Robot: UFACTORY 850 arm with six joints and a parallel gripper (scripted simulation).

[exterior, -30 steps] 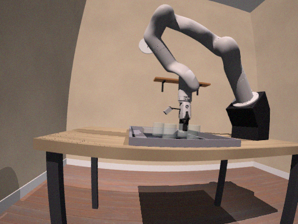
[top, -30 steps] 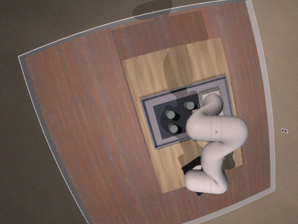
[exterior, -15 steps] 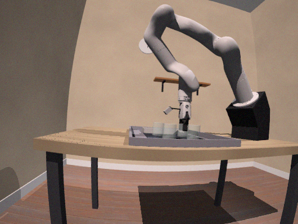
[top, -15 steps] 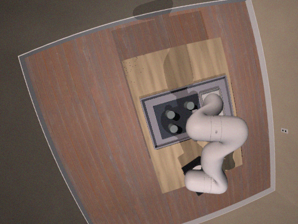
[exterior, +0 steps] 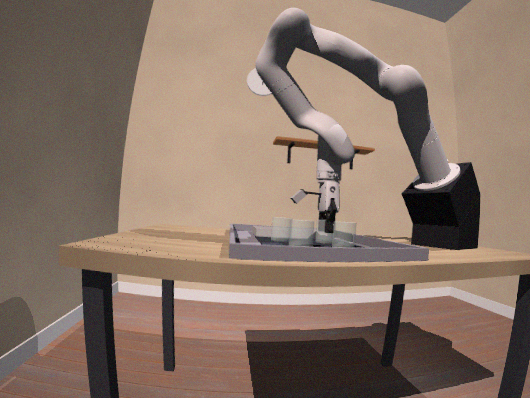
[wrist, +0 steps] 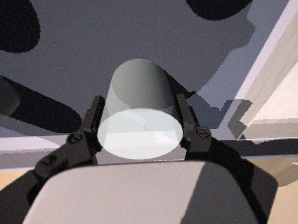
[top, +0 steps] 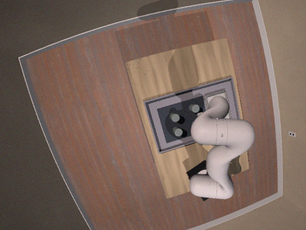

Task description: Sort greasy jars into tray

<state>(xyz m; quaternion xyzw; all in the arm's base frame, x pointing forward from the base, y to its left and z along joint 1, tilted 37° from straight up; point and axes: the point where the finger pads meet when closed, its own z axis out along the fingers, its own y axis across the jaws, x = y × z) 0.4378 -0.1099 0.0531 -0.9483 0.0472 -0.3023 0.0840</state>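
Right now my hand is 24 cm to the left of the pale tray, 6 cm short of it and 4 cm above it. Also, from my hand: dark drying mat: 8 cm to the left, 7 cm ahead, 5 cm below; grey steel top: 8 cm ahead, 5 cm below, 3 cm to the right.
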